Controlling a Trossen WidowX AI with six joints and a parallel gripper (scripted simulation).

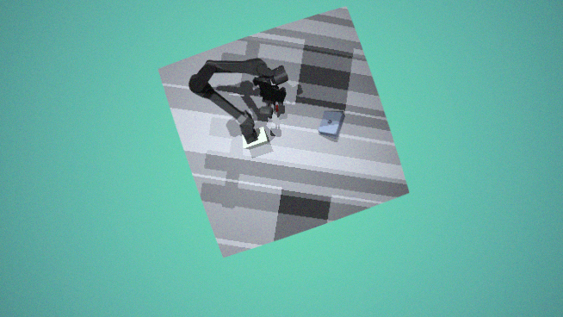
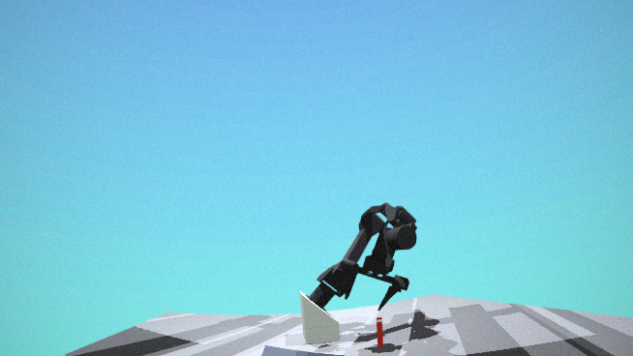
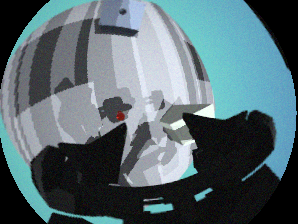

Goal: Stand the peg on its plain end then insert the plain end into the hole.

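The red peg is 60 mm below my gripper tip, 40 mm ahead of it and 30 mm to the left of it. Also, from my gripper tip: sloped blue-grey panel (290 mm ahead, 180 mm to the right, 60 mm below).
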